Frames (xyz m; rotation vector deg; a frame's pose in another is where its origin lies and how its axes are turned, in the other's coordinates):
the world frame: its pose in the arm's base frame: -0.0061 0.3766 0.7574 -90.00 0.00 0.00
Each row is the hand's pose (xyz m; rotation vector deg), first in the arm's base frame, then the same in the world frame.
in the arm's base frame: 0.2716 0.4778 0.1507 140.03 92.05 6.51
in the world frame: 0.2777 0.6067 0.1012 -91.39 -49.45 -56.97
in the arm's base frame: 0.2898 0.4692 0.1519 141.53 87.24 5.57
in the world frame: 0.2959 0.6055 0.0926 -93.87 -47.49 -53.96
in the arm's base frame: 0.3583 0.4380 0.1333 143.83 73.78 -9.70
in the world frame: 0.3644 0.6241 0.0614 -100.91 -49.68 -38.14
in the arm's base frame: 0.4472 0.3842 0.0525 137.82 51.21 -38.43
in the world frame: 0.4533 0.7049 0.0076 -112.36 -57.31 -8.17
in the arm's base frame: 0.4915 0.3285 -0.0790 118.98 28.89 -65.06
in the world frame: 0.4976 0.8364 -0.0481 -123.21 -67.57 26.01
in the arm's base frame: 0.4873 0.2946 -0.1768 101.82 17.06 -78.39
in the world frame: 0.4934 0.9342 -0.0820 -128.58 -75.39 48.44
